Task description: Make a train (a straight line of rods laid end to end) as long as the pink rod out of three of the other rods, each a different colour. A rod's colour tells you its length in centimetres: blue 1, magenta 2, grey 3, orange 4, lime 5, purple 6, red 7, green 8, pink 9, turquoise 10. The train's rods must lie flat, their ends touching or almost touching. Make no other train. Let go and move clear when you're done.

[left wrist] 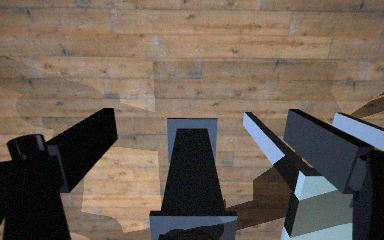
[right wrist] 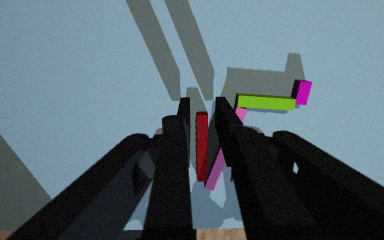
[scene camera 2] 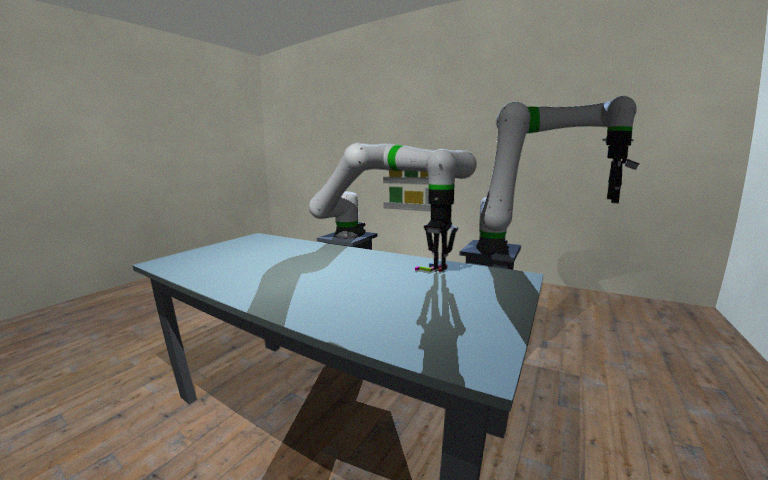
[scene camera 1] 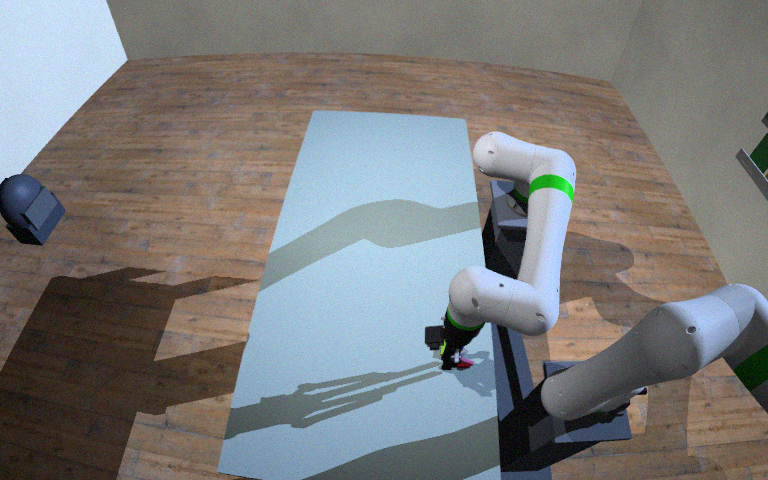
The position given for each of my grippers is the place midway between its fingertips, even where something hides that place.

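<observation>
My left gripper [scene camera 2: 612, 201], my right gripper [scene camera 2: 439, 269]. Right gripper again [right wrist: 202, 112], plus a red rod [right wrist: 202, 117] and a lime rod [right wrist: 242, 100]. Left gripper again [left wrist: 200, 124]. Red rod out of frame in the left wrist view; lime rod out of frame in the left wrist view.
</observation>
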